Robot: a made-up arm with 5 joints.
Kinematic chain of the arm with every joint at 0, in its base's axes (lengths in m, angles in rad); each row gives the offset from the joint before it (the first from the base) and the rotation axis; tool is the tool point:
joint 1: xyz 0 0 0.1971 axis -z
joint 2: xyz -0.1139 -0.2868 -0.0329 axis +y
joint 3: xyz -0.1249 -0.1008 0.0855 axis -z
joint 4: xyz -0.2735 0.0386 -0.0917 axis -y
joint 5: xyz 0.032 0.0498 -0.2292 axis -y
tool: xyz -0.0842 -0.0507 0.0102
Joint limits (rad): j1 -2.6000..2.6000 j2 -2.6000..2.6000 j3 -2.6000..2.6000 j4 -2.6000..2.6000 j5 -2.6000..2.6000
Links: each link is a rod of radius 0.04 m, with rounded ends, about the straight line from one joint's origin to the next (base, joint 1, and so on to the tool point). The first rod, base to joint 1, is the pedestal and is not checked.
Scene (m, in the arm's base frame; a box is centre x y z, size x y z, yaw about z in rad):
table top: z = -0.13
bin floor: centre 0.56 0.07 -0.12 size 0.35 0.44 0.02 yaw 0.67
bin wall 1: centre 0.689 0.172 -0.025 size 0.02 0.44 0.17 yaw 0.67
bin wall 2: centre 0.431 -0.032 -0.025 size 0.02 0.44 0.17 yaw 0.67
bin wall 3: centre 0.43 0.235 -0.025 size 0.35 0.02 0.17 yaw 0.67
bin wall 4: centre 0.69 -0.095 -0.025 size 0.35 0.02 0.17 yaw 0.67
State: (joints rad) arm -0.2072 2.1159 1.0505 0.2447 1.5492
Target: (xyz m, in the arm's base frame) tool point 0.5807 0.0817 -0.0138
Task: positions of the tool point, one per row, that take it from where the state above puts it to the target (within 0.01 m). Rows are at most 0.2 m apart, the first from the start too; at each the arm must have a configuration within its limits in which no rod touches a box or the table.
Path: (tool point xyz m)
1: -0.1713 -0.3483 0.4665
2: -0.0840 -0.4161 0.4496
3: 0.0284 -0.4596 0.4259
4: 0.1585 -0.4684 0.3957
5: 0.2939 -0.4348 0.3594
6: 0.4192 -0.3560 0.3181
7: 0.5178 -0.2358 0.2732
8: 0.5750 -0.0847 0.2264
9: 0.5807 0.0817 0.1793
10: 0.5925 0.0752 0.0850
11: 0.5807 0.0817 -0.0138

